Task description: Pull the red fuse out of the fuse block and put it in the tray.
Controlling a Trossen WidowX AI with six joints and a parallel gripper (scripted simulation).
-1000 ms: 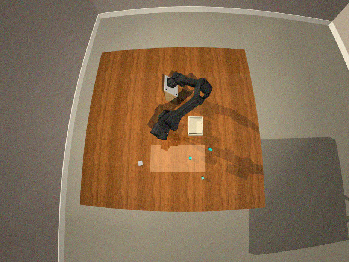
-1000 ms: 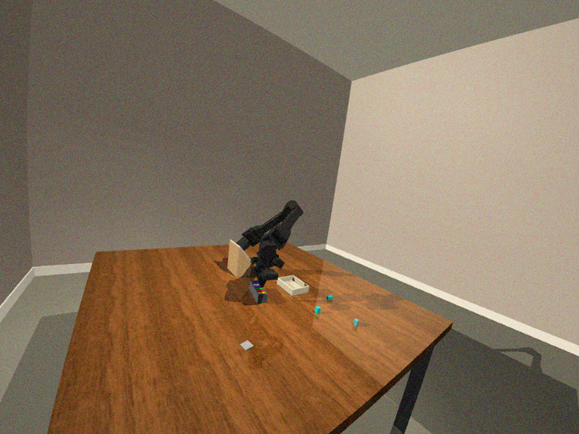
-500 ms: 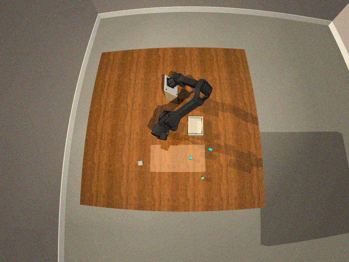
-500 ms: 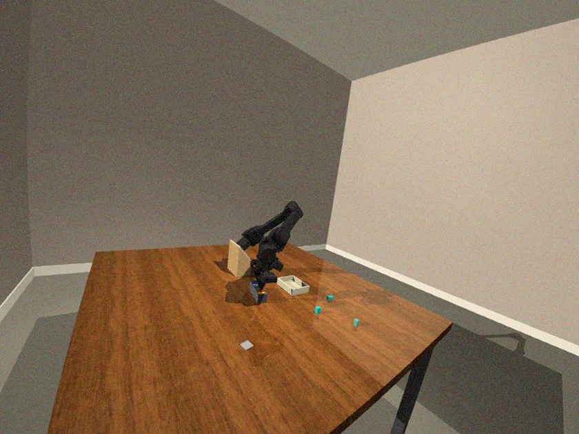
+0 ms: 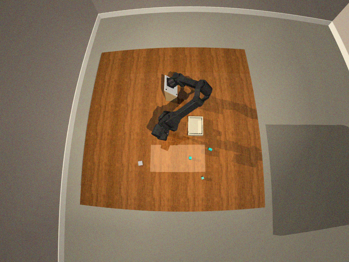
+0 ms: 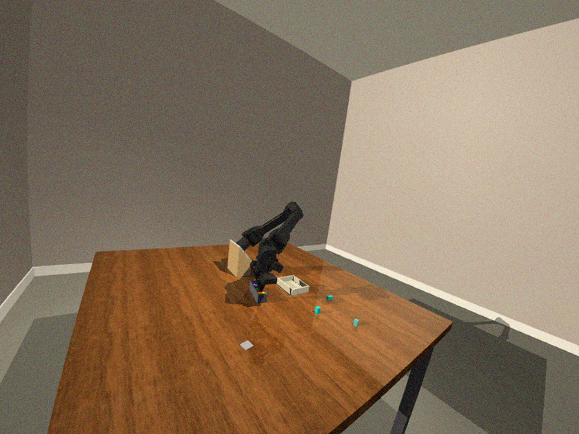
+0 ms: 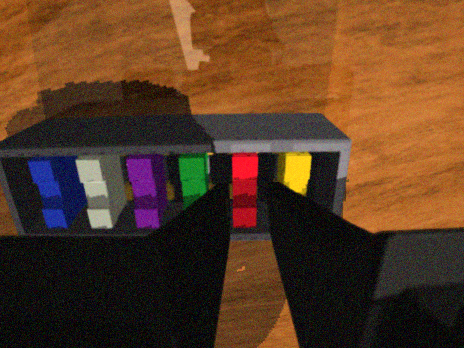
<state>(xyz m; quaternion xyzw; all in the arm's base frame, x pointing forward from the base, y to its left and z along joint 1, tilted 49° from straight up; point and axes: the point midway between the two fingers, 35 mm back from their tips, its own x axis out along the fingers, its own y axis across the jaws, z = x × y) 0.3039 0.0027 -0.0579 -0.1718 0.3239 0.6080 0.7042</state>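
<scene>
Right now my gripper tip is 10 mm above the red fuse. From my gripper tip the other things lie so: green fuse (20 mm behind, 10 mm below); cream tray (20 mm behind, 200 mm to the left, 40 mm below); yellow fuse (20 mm ahead, 10 mm below).
</scene>
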